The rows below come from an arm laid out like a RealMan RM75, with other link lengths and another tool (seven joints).
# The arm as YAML. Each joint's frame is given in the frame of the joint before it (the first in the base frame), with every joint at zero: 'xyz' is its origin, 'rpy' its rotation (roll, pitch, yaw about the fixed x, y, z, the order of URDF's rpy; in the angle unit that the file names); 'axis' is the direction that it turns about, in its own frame. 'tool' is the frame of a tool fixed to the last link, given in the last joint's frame.
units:
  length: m
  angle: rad
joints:
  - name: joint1
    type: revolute
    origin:
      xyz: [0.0, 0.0, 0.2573]
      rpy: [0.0, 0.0, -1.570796]
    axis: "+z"
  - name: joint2
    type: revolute
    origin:
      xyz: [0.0, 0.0, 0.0]
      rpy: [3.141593, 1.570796, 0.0]
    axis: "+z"
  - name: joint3
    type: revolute
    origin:
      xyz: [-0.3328, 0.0, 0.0]
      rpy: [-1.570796, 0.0, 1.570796]
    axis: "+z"
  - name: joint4
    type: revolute
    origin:
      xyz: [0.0, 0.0, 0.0]
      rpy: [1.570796, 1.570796, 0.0]
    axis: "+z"
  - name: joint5
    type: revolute
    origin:
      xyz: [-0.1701, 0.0, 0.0]
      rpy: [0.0, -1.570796, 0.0]
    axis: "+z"
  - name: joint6
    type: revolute
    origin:
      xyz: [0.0, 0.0, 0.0]
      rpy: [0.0, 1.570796, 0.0]
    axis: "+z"
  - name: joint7
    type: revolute
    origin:
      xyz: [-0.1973, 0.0, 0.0]
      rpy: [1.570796, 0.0, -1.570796]
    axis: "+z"
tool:
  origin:
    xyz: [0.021, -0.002, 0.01]
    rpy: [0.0, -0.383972, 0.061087]
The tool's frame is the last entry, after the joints.
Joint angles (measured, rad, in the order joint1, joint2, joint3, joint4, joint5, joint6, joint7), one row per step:
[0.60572, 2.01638, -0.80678, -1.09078, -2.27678, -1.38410, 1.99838]
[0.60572, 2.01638, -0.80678, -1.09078, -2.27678, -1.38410, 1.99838]
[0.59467, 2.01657, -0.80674, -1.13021, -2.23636, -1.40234, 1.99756]
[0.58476, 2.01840, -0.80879, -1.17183, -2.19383, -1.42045, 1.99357]
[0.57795, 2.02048, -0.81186, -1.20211, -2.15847, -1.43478, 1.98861]
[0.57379, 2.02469, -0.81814, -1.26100, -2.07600, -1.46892, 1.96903]
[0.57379, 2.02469, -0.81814, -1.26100, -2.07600, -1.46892, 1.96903]
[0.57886, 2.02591, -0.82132, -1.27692, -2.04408, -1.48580, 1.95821]
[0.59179, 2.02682, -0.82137, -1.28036, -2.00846, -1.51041, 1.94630]
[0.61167, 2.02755, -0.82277, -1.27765, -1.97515, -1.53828, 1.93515]
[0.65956, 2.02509, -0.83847, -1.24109, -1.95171, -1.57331, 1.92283]
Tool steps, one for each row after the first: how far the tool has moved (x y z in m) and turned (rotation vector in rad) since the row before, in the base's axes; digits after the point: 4 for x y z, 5 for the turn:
[0.0000, 0.0000, 0.0000, 0.00000, 0.00000, 0.00000]
[-0.0090, -0.0006, 0.0055, 0.01505, 0.02390, 0.03202]
[-0.0107, -0.0009, 0.0048, 0.01359, 0.02236, 0.04046]
[-0.0092, -0.0012, 0.0028, 0.00735, 0.01833, 0.03518]
[-0.0248, -0.0022, 0.0052, 0.00922, 0.04072, 0.09561]
[0.0000, 0.0000, 0.0000, 0.00000, 0.00000, 0.00000]
[-0.0115, -0.0009, 0.0007, -0.00450, 0.01519, 0.04402]
[-0.0137, -0.0012, -0.0011, -0.01688, 0.02336, 0.04739]
[-0.0153, -0.0012, -0.0023, -0.02499, 0.02255, 0.05087]
[-0.0207, 0.0001, -0.0094, -0.06247, 0.01394, 0.06188]

